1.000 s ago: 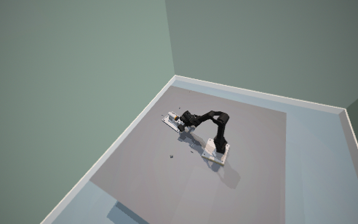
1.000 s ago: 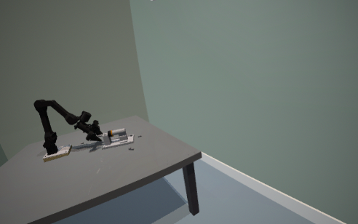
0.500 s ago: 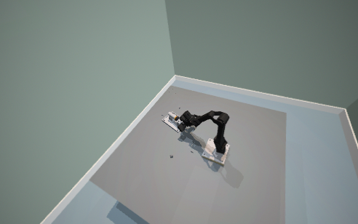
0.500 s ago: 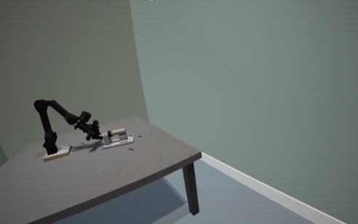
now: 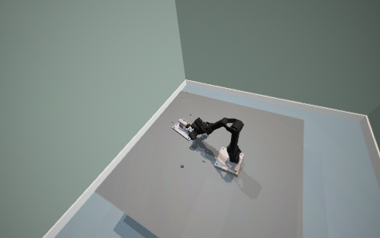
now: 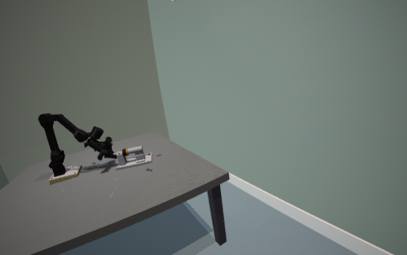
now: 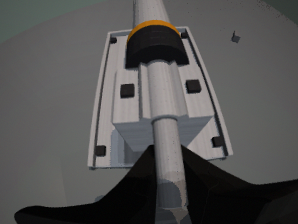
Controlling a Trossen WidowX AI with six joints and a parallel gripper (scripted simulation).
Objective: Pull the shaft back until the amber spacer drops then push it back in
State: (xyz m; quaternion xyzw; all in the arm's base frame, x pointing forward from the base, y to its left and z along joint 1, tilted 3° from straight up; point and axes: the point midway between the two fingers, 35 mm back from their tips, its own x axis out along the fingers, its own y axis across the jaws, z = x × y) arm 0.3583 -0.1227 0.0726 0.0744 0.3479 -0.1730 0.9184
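The grey steel shaft lies 50 mm ahead of my gripper tip, 20 mm to the right of it and 20 mm above it. Round my gripper tip: grey support block: 110 mm ahead, 40 mm to the right, 10 mm below; then amber spacer: 70 mm ahead, 30 mm to the right, 20 mm above; then black spacer: 50 mm ahead, 20 mm to the right, 20 mm above.
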